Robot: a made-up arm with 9 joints. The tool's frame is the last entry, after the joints.
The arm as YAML. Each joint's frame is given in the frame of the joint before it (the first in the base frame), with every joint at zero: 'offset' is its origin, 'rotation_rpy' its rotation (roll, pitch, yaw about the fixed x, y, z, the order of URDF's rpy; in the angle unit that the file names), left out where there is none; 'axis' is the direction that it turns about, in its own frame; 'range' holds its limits. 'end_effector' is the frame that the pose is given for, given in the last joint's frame.
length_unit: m
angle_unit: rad
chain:
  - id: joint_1
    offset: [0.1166, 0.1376, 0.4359]
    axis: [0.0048, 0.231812, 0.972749]
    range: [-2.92, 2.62]
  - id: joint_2
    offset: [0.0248, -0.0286, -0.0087]
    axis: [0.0, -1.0, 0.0]
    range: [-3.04, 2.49]
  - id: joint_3
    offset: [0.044, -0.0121, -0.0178]
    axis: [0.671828, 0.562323, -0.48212]
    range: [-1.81, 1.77]
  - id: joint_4
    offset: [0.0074, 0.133, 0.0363]
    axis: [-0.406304, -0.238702, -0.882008]
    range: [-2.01, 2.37]
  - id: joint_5
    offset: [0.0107, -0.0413, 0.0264]
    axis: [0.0, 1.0, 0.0]
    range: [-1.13, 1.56]
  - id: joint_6
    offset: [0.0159, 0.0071, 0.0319]
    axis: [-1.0, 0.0, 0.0]
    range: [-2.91, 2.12]
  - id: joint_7
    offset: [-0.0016, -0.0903, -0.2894]
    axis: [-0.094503, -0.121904, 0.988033]
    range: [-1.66, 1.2]
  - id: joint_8
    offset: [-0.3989, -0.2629, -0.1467]
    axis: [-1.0, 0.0, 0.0]
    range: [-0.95, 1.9]
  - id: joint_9
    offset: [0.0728, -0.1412, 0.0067]
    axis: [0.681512, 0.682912, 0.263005]
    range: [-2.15, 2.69]
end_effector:
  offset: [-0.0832, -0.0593, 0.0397]
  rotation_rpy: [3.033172, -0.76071, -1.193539]
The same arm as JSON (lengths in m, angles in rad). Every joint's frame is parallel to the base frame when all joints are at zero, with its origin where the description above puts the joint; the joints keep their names.
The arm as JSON. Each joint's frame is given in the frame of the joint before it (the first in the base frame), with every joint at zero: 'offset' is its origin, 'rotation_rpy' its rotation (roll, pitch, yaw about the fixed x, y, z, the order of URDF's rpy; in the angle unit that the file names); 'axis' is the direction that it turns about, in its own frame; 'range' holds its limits. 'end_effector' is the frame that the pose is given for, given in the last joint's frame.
{"length_unit": "m", "angle_unit": "rad", "chain": [{"id": "joint_1", "offset": [0.1166, 0.1376, 0.4359], "rotation_rpy": [0.0, 0.0, 0.0], "axis": [0.0048, 0.231812, 0.972749], "range": [-2.92, 2.62]}, {"id": "joint_2", "offset": [0.0248, -0.0286, -0.0087], "rotation_rpy": [0.0, 0.0, 0.0], "axis": "-y", "range": [-3.04, 2.49]}, {"id": "joint_3", "offset": [0.044, -0.0121, -0.0178], "rotation_rpy": [0.0, 0.0, 0.0], "axis": [0.671828, 0.562323, -0.48212], "range": [-1.81, 1.77]}, {"id": "joint_4", "offset": [0.0074, 0.133, 0.0363], "rotation_rpy": [0.0, 0.0, 0.0], "axis": [-0.406304, -0.238702, -0.882008], "range": [-2.01, 2.37]}, {"id": "joint_5", "offset": [0.0107, -0.0413, 0.0264], "rotation_rpy": [0.0, 0.0, 0.0], "axis": "+y", "range": [-1.13, 1.56]}, {"id": "joint_6", "offset": [0.0159, 0.0071, 0.0319], "rotation_rpy": [0.0, 0.0, 0.0], "axis": "-x", "range": [-2.91, 2.12]}, {"id": "joint_7", "offset": [-0.0016, -0.0903, -0.2894], "rotation_rpy": [0.0, 0.0, 0.0], "axis": [-0.094503, -0.121904, 0.988033], "range": [-1.66, 1.2]}, {"id": "joint_8", "offset": [-0.3989, -0.2629, -0.1467], "rotation_rpy": [0.0, 0.0, 0.0], "axis": "-x", "range": [-0.95, 1.9]}, {"id": "joint_9", "offset": [0.0728, -0.1412, 0.0067], "rotation_rpy": [0.0, 0.0, 0.0], "axis": [0.681512, 0.682912, 0.263005], "range": [-2.15, 2.69]}], "end_effector": {"offset": [-0.0832, -0.0593, 0.0397], "rotation_rpy": [3.0332, -0.7607, -1.1935]}}
